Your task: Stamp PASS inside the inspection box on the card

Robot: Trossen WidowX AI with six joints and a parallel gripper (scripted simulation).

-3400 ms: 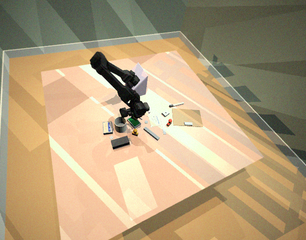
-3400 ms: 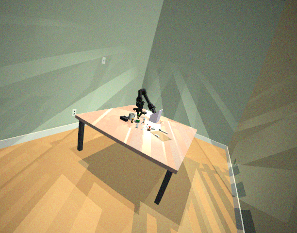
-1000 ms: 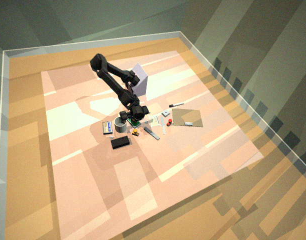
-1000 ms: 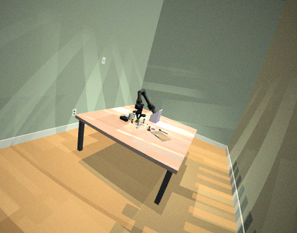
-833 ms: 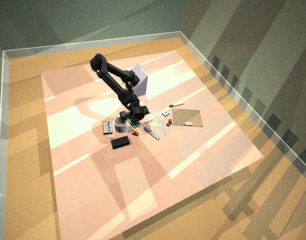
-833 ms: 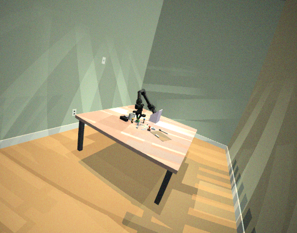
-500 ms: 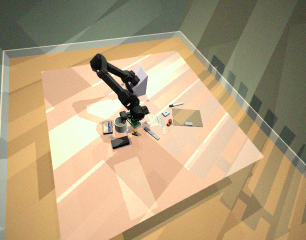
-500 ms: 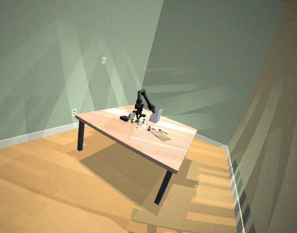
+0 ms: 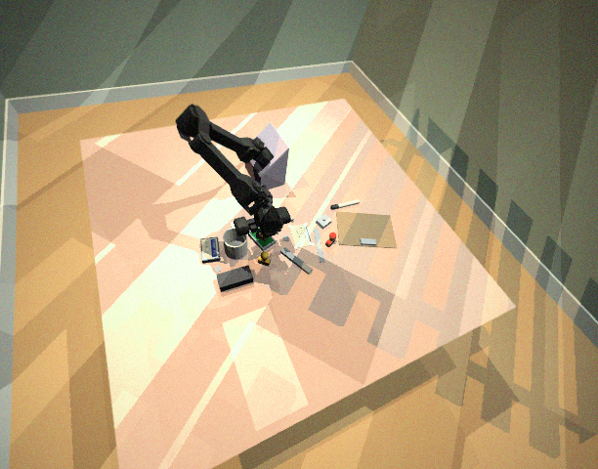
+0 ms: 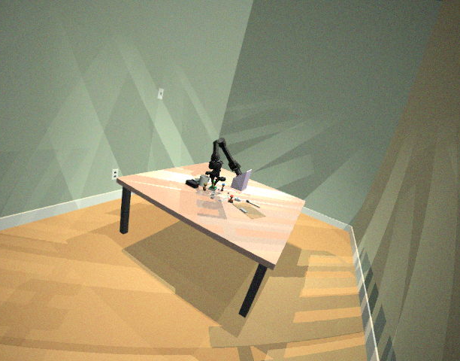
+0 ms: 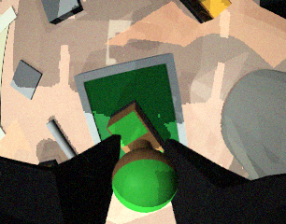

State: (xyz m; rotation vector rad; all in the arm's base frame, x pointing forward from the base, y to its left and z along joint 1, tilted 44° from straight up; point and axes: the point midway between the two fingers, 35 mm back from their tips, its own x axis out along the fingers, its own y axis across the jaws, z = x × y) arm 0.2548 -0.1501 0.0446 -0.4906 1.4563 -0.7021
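Right now my gripper tip is right at the green stamp. Also, from my gripper tip: green ink pad: 3 cm below; grey cup: 10 cm to the right, 2 cm behind; yellow stamp: 9 cm ahead, 4 cm to the right, 2 cm below.
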